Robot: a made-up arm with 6 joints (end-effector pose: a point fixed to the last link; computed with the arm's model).
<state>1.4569 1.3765 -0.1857 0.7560 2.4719 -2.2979</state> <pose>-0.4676 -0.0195 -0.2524 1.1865 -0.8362 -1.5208</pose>
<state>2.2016 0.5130 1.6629 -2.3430 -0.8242 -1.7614</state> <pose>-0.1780 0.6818 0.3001 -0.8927 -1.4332 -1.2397</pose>
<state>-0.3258 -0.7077 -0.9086 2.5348 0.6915 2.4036</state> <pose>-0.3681 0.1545 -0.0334 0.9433 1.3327 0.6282</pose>
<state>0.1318 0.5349 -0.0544 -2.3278 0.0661 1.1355</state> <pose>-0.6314 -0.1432 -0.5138 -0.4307 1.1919 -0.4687</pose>
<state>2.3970 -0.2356 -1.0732 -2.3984 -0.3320 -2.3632</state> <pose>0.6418 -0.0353 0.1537 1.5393 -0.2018 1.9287</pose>
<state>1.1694 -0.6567 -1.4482 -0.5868 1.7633 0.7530</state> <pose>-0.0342 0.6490 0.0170 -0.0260 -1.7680 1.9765</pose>
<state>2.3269 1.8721 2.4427 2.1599 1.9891 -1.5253</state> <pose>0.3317 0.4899 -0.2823 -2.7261 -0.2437 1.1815</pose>
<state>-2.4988 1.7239 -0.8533 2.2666 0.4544 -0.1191</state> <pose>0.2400 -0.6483 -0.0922 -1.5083 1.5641 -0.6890</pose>
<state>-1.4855 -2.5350 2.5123 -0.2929 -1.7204 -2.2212</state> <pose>-0.6001 -0.3324 0.4978 -0.2857 -1.5795 0.5079</pose>
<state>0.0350 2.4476 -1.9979 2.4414 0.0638 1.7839</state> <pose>-0.1224 -0.2918 -0.0708 -0.1027 -0.5018 -1.3022</pose>
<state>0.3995 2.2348 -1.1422 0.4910 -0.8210 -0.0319</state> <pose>0.3699 -0.0964 0.3042 -2.6490 -0.0066 -0.0280</pose>
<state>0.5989 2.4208 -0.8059 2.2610 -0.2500 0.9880</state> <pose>-0.5188 0.0940 -0.3811 0.5892 0.4333 -2.7316</pose>
